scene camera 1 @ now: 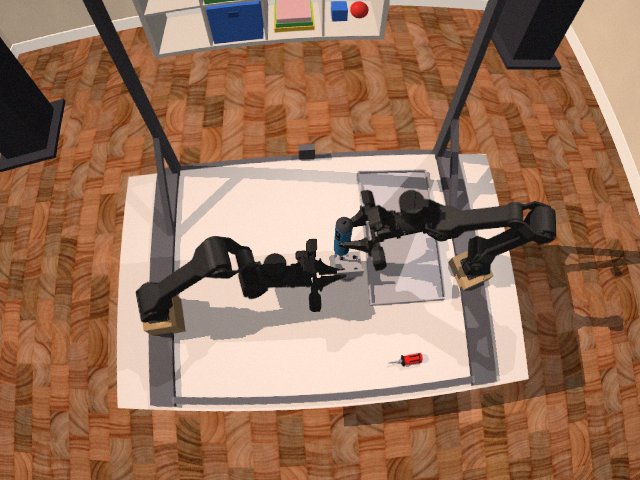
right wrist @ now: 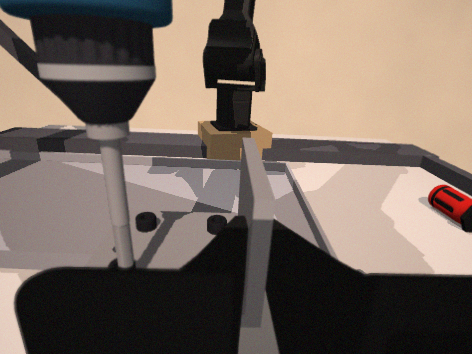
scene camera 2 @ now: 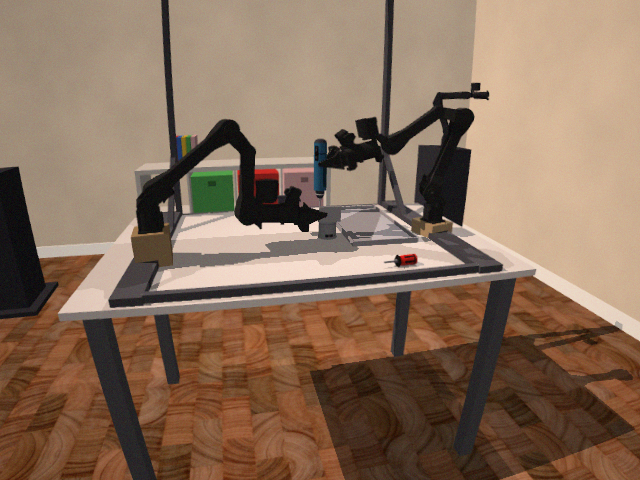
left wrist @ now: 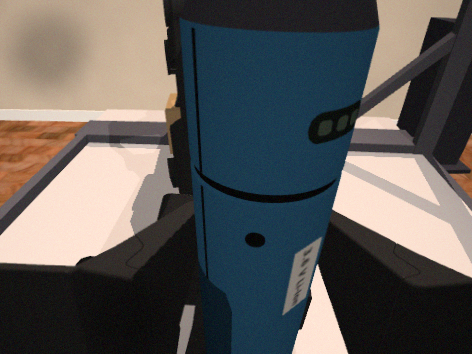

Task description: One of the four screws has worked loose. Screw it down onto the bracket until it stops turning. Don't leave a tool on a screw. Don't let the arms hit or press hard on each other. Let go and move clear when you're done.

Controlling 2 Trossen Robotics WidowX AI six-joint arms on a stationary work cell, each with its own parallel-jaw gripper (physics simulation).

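Places are measured from the left arm's base along level axes (x back, y right, z up), in millimetres.
Where they show: left gripper, between the fingertips: (scene camera 1: 337, 236) (scene camera 2: 316, 164) (left wrist: 256, 215); right gripper, between the fingertips: (scene camera 1: 346, 273) (right wrist: 252, 227) (scene camera 2: 326, 214); left arm's base, origin of its link: (scene camera 1: 473, 266) (right wrist: 232, 126) (scene camera 2: 432, 220); right arm's base, origin of its link: (scene camera 1: 157, 310) (scene camera 2: 150, 229).
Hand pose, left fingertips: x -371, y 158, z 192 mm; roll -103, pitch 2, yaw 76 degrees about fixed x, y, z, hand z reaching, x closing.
Observation:
Things, the pixels of their top centre, and the offset from my left fingertips.
- blue electric screwdriver, centre of its top: (scene camera 1: 344, 223) (scene camera 2: 320, 139) dx +11, dy -4, dz +78 mm
- grey round base, centre of its top: (scene camera 2: 327, 218) dx +28, dy -24, dz -173 mm
- shallow clear tray, centre of its top: (right wrist: 108, 187) (scene camera 1: 401, 232) (scene camera 2: 365, 220) dx +219, dy +26, dz -221 mm
- red screwdriver, centre of its top: (scene camera 1: 406, 359) (scene camera 2: 400, 255) dx +82, dy -326, dz -208 mm
The blue electric screwdriver (scene camera 1: 342, 241) (scene camera 2: 320, 175) (left wrist: 265, 150) (right wrist: 95, 95) stands nearly upright, bit down. My left gripper (scene camera 1: 348, 233) (scene camera 2: 324, 163) (left wrist: 256, 215) is shut on its body. The grey bracket (scene camera 1: 352, 266) (right wrist: 185, 240) sits on a grey round base (scene camera 2: 327, 229). In the right wrist view the bit reaches down to a dark screw at the bracket's near left corner; my finger partly hides that contact. Two more black screws (right wrist: 146, 221) (right wrist: 216, 224) stand farther back. My right gripper (scene camera 1: 343, 272) (scene camera 2: 325, 214) (right wrist: 252, 227) is shut on the bracket's upright flange.
A shallow clear tray (scene camera 1: 405, 301) (scene camera 2: 382, 240) lies right of the bracket, under the left forearm. A red screwdriver (scene camera 1: 412, 359) (scene camera 2: 407, 259) (right wrist: 450, 204) lies near the front right. The two grippers are close together, the left one higher. Dark frame bars edge the table.

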